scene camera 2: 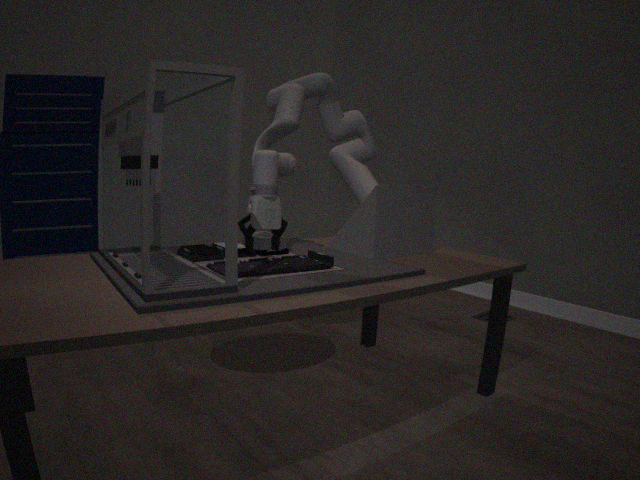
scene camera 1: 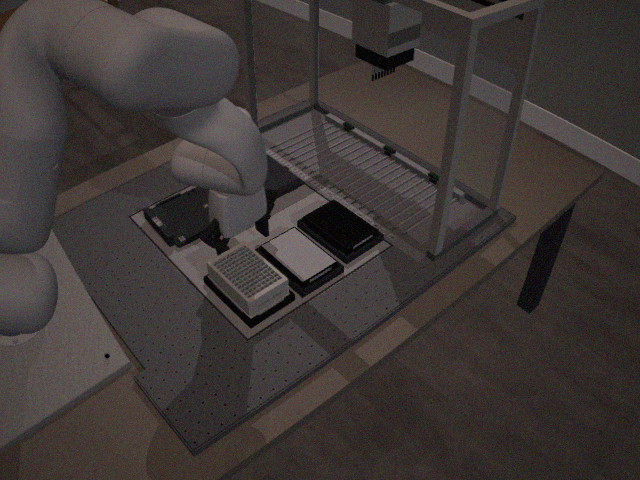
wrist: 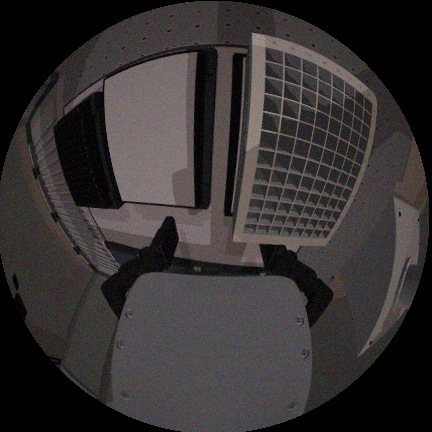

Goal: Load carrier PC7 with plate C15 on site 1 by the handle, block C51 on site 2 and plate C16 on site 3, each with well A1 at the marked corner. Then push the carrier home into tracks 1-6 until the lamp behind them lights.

Scene:
A dark carrier rests on a perforated baseplate.

